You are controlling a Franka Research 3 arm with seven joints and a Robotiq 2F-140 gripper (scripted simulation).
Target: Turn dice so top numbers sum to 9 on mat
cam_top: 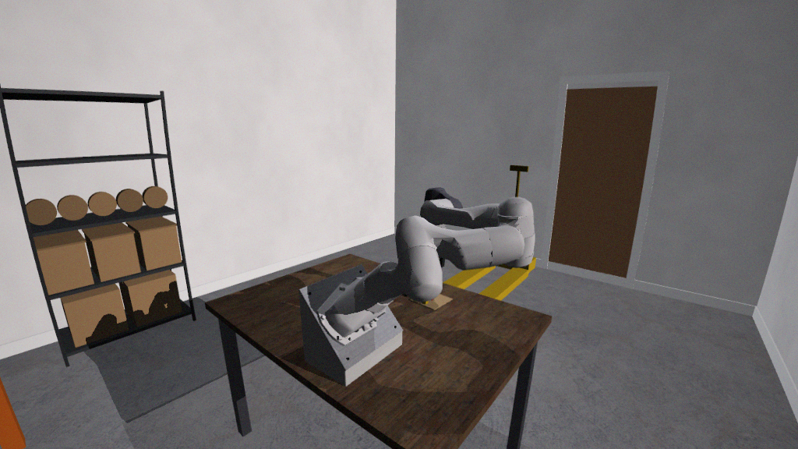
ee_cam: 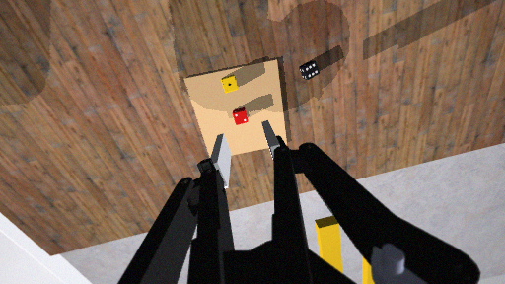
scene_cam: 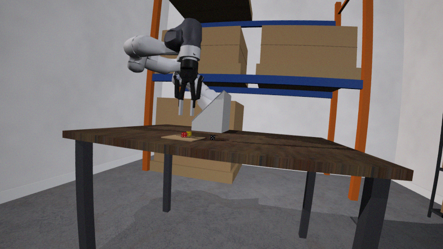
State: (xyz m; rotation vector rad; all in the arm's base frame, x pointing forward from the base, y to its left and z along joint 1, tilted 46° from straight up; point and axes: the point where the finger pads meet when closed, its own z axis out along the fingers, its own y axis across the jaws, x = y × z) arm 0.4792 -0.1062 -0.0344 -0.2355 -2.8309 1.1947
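Now: the black die 30 mm behind my hand, 120 mm to the left of it and 120 mm below it. From my hand the other things lie so: yellow die: 50 mm behind, 120 mm below; then red die: 120 mm below; then tan mat: 130 mm below.
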